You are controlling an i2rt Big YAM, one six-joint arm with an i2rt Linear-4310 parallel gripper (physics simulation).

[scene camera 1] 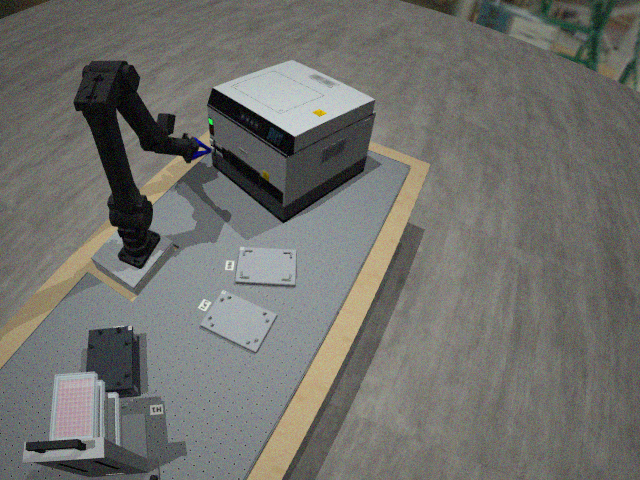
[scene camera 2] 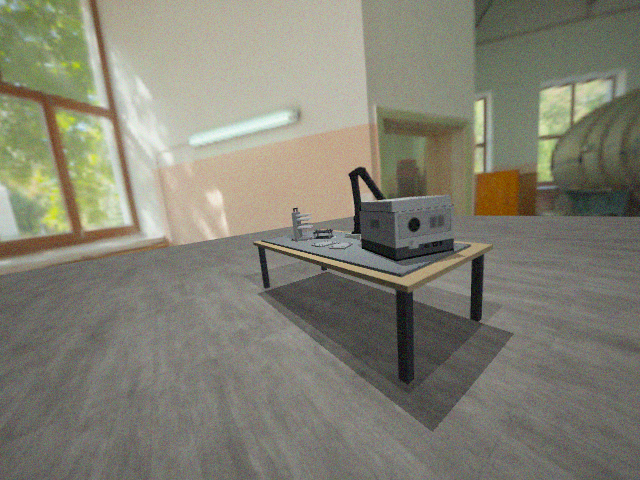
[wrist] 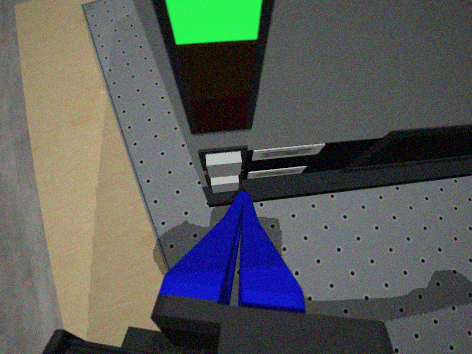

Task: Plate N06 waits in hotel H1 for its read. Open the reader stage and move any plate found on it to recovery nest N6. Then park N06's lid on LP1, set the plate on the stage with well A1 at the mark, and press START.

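Frame: origin at the arm's base, x right, y ahead, z up, level; centimetres.
Seen in the pictures: gripper, between the fingertips: (scene camera 1: 210, 150) (wrist: 243, 198); arm's base, origin of its link: (scene camera 1: 139, 248) (scene camera 2: 359, 232).
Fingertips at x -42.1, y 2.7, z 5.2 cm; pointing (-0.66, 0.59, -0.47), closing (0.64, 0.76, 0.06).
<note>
Pixels of each thing's top centre, then the offset from my fingertips to it.
- reader, centre of its top: (scene camera 1: 291, 91) (scene camera 2: 401, 198) dy +24.2, dx -11.3, dz +22.1 cm
- upper button, centre of its top: (wrist: 222, 153) dy -0.2, dx -1.9, dz +3.5 cm
- lower button, centre of its top: (wrist: 224, 175) dy -0.2, dx -1.9, dz +0.3 cm
- clear-rimmed pink plate, centre of its top: (scene camera 1: 72, 405) dy +17.6, dx +89.7, dz +14.2 cm
- Nest N6, centre of its top: (scene camera 1: 266, 263) (scene camera 2: 340, 244) dy +33.7, dx +32.2, dz -7.3 cm
- LP1, centre of its top: (scene camera 1: 238, 318) (scene camera 2: 323, 242) dy +33.0, dx +50.8, dz -7.1 cm
My gripper (scene camera 1: 210, 150) (wrist: 243, 198) is shut and empty. Its blue tips are at the front left lower corner of the reader (scene camera 1: 253, 155) (scene camera 2: 403, 206), just below two pale buttons in the wrist view, an upper button (wrist: 223, 164) and a lower button (wrist: 224, 184). Contact cannot be told. No stage sticks out of the reader; a green light (scene camera 1: 210, 121) (wrist: 215, 20) is lit. A clear-rimmed pink plate (scene camera 1: 74, 405) sits at the top of hotel H1 (scene camera 1: 121, 457) (scene camera 2: 295, 227); its name cannot be read. Nest N6 (scene camera 1: 266, 266) and LP1 (scene camera 1: 240, 321) hold nothing.
A dark raised stand (scene camera 1: 111, 356) is beside the hotel. The arm's base plate (scene camera 1: 111, 266) is at the table's edge, left of N6. The wooden table edge (scene camera 1: 330, 361) (wrist: 55, 150) runs along both long sides. The reader's wall rises right by the fingers.
</note>
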